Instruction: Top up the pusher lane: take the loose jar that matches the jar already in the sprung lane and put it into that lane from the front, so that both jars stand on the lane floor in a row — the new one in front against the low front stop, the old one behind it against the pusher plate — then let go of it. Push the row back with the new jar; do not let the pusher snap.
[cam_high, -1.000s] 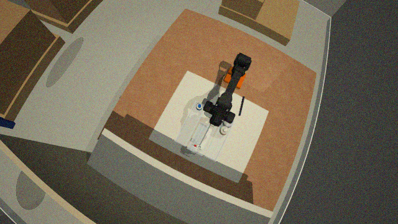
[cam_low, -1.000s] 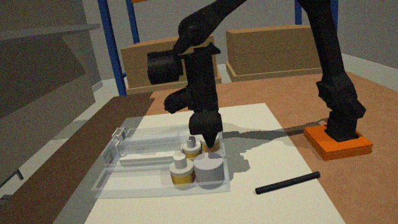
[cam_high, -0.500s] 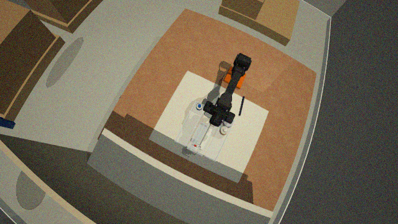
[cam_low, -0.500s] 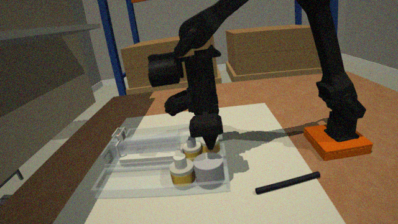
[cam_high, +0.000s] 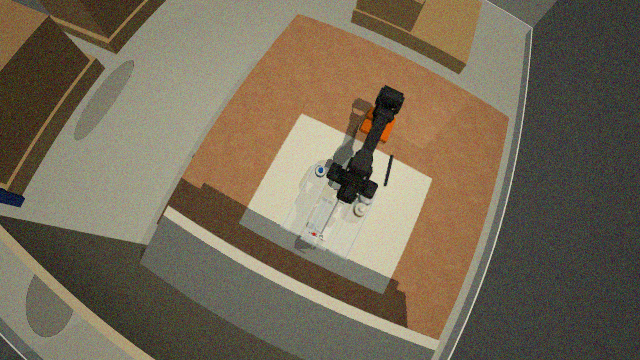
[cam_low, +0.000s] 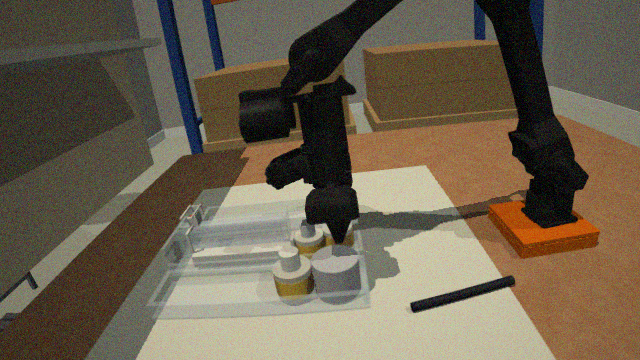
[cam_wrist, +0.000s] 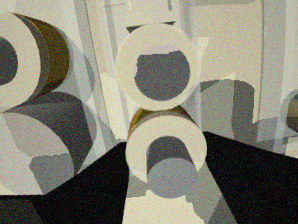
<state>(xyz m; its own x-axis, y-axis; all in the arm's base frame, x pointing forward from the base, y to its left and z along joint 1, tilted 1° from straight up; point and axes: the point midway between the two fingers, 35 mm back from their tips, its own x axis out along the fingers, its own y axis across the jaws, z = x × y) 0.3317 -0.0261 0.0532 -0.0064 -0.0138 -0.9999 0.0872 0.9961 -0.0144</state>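
Right now my gripper tip is 1 cm short of the wide grey cylinder, 8 cm to the right of it and 1 cm above it. The rest, counted from my gripper tip: pusher plate: 15 cm ahead, 4 cm to the right, 1 cm above; clear sprung lane: 14 cm ahead, 4 cm to the right, 2 cm below; yellow-banded jar: 7 cm ahead, 8 cm to the left.
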